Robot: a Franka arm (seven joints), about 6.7 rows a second.
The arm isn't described. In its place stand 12 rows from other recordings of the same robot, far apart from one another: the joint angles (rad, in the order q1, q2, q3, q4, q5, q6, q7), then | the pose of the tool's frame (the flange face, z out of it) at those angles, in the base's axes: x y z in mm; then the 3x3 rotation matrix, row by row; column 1 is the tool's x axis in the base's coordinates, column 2 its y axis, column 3 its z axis.
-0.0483, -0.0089, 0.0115, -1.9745, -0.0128, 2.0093, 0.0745 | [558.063 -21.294 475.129], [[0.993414 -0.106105 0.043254], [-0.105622 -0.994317 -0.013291], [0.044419 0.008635 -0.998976]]
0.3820, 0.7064, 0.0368, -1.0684, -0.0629, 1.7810, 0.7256 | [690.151 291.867 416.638], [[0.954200 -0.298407 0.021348], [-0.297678 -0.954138 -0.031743], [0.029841 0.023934 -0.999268]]
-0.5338, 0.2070, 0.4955, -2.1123, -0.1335, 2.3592, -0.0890 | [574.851 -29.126 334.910], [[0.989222 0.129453 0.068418], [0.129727 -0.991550 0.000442], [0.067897 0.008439 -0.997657]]
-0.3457, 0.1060, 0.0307, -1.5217, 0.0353, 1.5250, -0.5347 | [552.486 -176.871 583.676], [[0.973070 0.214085 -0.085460], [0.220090 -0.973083 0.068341], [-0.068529 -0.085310 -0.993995]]
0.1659, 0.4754, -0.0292, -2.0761, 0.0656, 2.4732, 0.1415 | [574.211 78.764 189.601], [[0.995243 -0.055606 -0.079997], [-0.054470 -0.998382 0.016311], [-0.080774 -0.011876 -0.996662]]
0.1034, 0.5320, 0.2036, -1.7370, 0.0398, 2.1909, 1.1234 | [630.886 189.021 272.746], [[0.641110 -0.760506 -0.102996], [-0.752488 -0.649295 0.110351], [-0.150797 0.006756 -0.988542]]
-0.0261, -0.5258, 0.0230, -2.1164, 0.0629, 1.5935, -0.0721 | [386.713 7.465 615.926], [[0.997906 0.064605 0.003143], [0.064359 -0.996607 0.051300], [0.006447 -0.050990 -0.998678]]
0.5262, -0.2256, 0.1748, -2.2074, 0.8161, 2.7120, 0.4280 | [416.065 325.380 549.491], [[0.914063 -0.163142 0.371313], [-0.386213 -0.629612 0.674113], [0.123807 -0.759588 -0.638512]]
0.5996, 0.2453, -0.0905, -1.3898, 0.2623, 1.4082, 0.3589 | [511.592 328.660 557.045], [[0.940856 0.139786 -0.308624], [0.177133 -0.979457 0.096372], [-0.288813 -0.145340 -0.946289]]
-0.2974, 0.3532, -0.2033, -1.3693, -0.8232, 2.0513, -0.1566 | [605.321 -347.566 575.648], [[0.998956 -0.045676 0.000806], [-0.027517 -0.615704 -0.787497], [0.036466 0.786652 -0.616318]]
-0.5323, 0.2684, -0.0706, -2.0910, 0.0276, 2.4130, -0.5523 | [483.385 -331.537 299.805], [[0.996667 -0.068238 0.044706], [-0.066890 -0.997279 -0.030980], [0.046699 0.027886 -0.998520]]
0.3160, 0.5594, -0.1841, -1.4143, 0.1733, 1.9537, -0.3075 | [697.582 128.353 378.642], [[0.920843 0.389564 -0.016975], [0.389845 -0.918832 0.061380], [0.008315 -0.063139 -0.997970]]
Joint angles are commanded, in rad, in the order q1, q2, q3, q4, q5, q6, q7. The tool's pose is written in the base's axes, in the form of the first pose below.
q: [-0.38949, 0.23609, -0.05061, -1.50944, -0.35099, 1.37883, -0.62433]
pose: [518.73 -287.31 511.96], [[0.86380 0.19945 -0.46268], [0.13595 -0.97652 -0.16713], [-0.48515 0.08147 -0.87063]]
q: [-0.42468, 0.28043, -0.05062, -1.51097, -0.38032, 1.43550, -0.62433]
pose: [520.84 -313.48 488.36], [[0.86209 0.19129 -0.46927], [0.11495 -0.97570 -0.18654], [-0.49355 0.10687 -0.86313]]
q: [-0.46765, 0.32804, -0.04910, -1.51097, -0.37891, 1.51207, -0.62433]
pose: [523.16 -340.71 462.29], [[0.87484 0.17571 -0.45142], [0.10086 -0.97754 -0.18504], [-0.47380 0.11636 -0.87291]]
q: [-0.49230, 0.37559, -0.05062, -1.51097, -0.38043, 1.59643, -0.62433]
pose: [529.54 -360.07 436.28], [[0.88750 0.17766 -0.42519], [0.10069 -0.97516 -0.19728], [-0.44968 0.13228 -0.88334]]
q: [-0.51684, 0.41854, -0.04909, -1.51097, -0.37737, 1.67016, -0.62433]
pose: [533.75 -376.60 412.08], [[0.89897 0.17683 -0.40073], [0.10147 -0.97408 -0.20218], [-0.42609 0.14110 -0.89361]]
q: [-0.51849, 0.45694, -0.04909, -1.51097, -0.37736, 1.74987, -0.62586]
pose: [545.29 -381.37 391.08], [[0.90987 0.19942 -0.36383], [0.12301 -0.96714 -0.22248], [-0.39625 0.15767 -0.90450]]
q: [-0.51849, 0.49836, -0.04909, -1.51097, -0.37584, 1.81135, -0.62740]
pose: [554.57 -383.99 366.84], [[0.91355 0.21860 -0.34300], [0.14365 -0.96236 -0.23072], [-0.38052 0.16150 -0.91056]]
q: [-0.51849, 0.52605, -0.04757, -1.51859, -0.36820, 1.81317, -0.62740]
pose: [554.65 -382.29 344.68], [[0.90409 0.22074 -0.36592], [0.15140 -0.96618 -0.20877], [-0.39962 0.13334 -0.90693]]
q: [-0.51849, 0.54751, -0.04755, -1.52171, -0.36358, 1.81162, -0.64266]
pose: [554.05 -381.59 328.70], [[0.89272 0.23425 -0.38495], [0.17033 -0.96630 -0.19301], [-0.41718 0.10674 -0.90253]]
